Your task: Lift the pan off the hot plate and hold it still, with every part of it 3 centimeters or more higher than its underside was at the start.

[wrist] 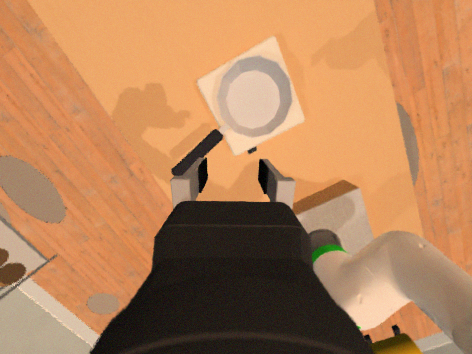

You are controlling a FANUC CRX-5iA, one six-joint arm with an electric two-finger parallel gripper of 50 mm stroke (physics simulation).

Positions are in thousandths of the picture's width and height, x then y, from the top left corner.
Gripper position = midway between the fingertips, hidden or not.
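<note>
There's a cream hot plate (442, 242) in view and a grey pan (539, 275) as well, and you'd also see my gripper (495, 479).
</note>
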